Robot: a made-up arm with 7 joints. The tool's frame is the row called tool.
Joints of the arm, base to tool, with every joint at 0 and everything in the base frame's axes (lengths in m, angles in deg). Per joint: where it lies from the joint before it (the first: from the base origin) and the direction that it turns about. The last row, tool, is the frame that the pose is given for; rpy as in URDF.
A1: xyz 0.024 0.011 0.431 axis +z
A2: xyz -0.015 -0.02 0.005 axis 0 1 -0.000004
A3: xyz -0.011 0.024 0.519 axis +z
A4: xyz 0.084 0.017 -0.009 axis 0 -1 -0.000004
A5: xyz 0.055 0.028 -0.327 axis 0 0.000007 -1
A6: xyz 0.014 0.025 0.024 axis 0 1 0.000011
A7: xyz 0.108 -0.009 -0.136 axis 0 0.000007 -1
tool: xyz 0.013 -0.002 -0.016 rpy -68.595 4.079 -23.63
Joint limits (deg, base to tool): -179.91..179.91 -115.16..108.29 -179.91..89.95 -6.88..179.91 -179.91..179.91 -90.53..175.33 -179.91..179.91
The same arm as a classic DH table. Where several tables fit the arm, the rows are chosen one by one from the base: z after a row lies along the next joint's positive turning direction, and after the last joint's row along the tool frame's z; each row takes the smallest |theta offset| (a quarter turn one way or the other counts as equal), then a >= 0, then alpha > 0; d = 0 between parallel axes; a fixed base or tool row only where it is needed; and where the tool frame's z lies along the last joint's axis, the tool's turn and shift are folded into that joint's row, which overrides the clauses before.
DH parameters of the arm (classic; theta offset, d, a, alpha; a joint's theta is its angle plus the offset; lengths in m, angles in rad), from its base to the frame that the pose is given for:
base (fixed): 0.4298 0.0000 0.0264 0.0000
A1: -0.4298 0.4360 -0.0150 -1.5708
A2: 0.0000 0.0040 -0.0110 1.5708
A3: 0.0000 0.5100 0.0840 1.5708
A4: 0.0000 -0.0450 0.0550 1.5708
A5: 0.0000 0.3030 0.0140 1.5708
A6: 0.0000 0.0160 0.1080 -1.5708
A7: 0.4403 0.1535 0.0126 1.9434
tool (fixed): 0.0764 0.0040 0.0000 0.0000
Joint limits (rad, base to tool): -3.1400..3.1400 -2.0099..1.8900 -3.1400..1.5699 -0.1201..3.1400 -3.1400..3.1400 -1.5800..3.0601 -3.1400..3.1400

